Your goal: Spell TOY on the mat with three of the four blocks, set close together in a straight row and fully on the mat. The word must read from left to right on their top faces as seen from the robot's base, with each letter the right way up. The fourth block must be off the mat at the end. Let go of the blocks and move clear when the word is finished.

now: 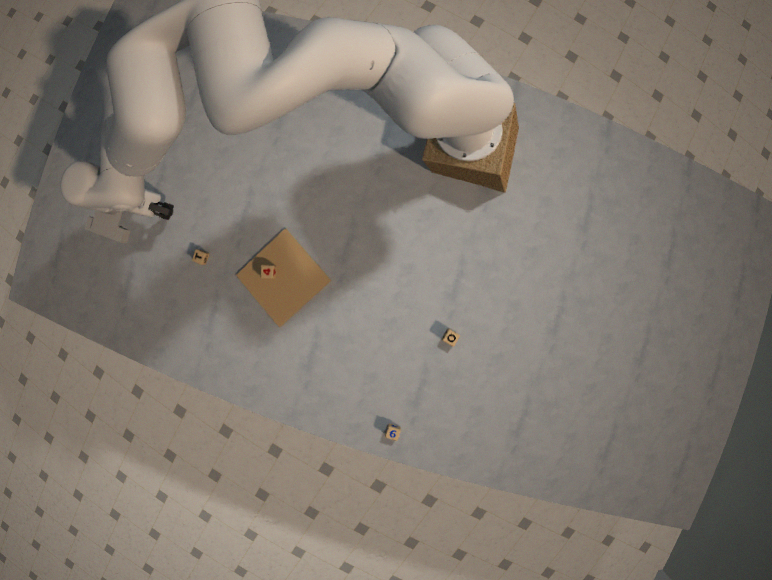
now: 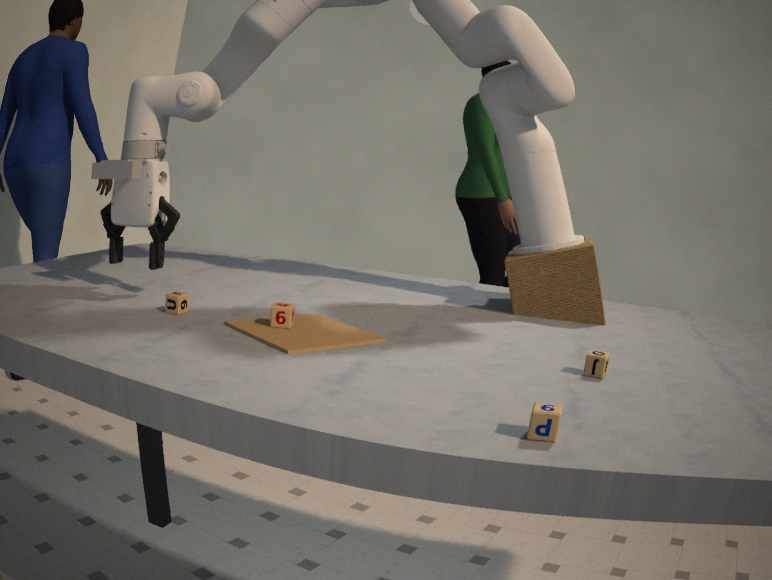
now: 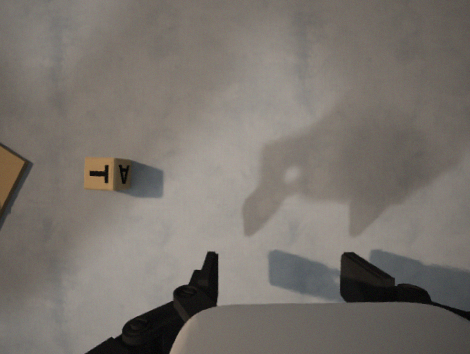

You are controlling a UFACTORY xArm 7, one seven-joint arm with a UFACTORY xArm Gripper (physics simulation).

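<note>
The wooden mat [image 1: 287, 305] [image 2: 330, 341] [image 3: 7, 172] lies on the table. A block with a red 4 on top [image 1: 267, 271] [image 2: 282, 316] sits on it near one corner. The block with a black T on top [image 1: 200, 256] [image 2: 176, 303] [image 3: 100, 174] lies off the mat. The O-topped block [image 1: 450, 338] [image 2: 596, 364] and a block with a blue 6 or 9 on top [image 1: 392, 432] [image 2: 544, 422] stand farther off the mat. No Y shows on a visible face. My gripper [image 1: 161, 210] [image 2: 136, 261] [image 3: 279, 273] is open and empty, above the table and sideways from the T block.
The arm's base stands on a brown pedestal [image 1: 468, 167] [image 2: 556, 285] on the grey table [image 1: 561, 374] [image 2: 386, 399]. The blue-marked block is near the table edge. A person in blue [image 2: 46, 112] and a person in green [image 2: 480, 149] stand behind the table.
</note>
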